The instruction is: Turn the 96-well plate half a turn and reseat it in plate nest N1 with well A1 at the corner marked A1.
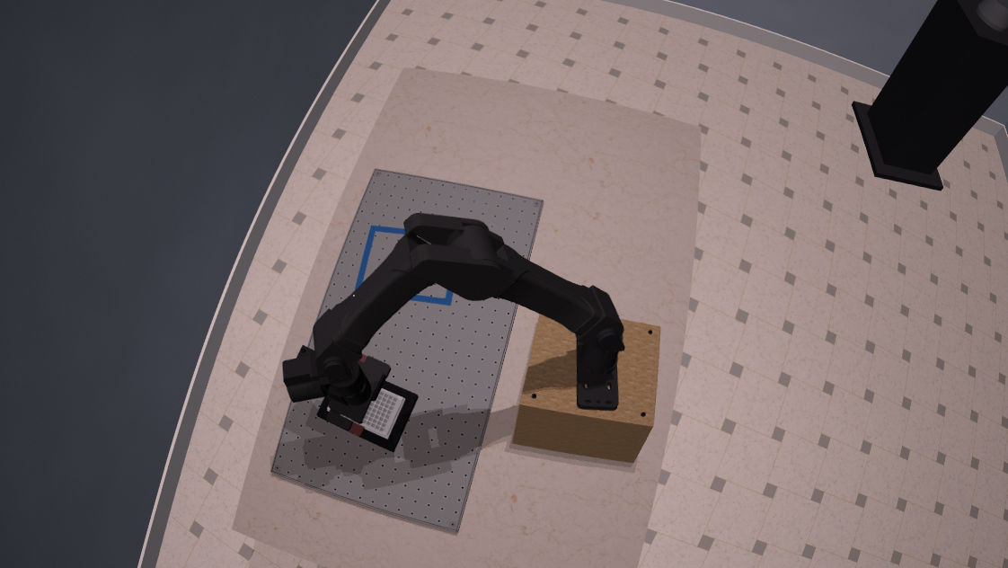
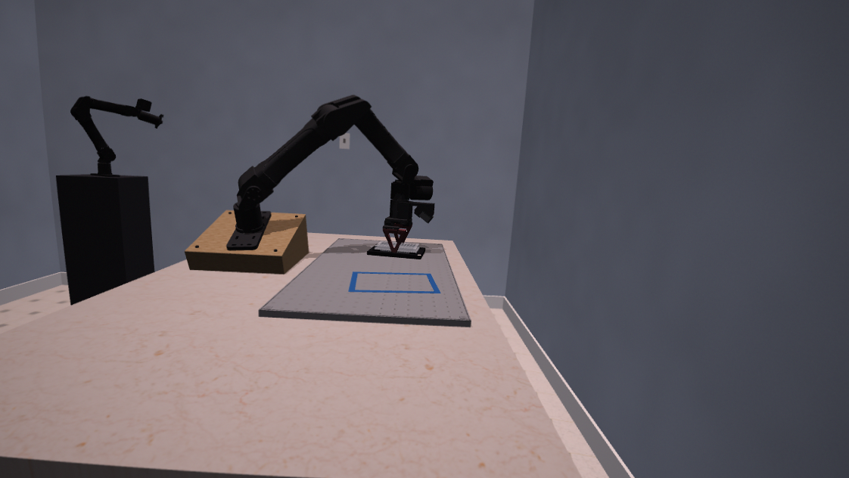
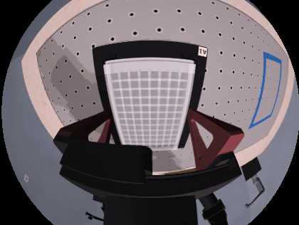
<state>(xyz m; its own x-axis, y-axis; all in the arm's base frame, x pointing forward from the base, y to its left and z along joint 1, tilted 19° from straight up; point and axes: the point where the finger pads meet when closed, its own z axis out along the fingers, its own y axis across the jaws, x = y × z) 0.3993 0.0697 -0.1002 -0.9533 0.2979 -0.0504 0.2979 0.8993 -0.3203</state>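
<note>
Now: hand right at the 96-well plate. The rest, counted from my hand: black plate nest N1: 10 mm below; A1 label: 70 mm to the right, 60 mm ahead, 10 mm below.
</note>
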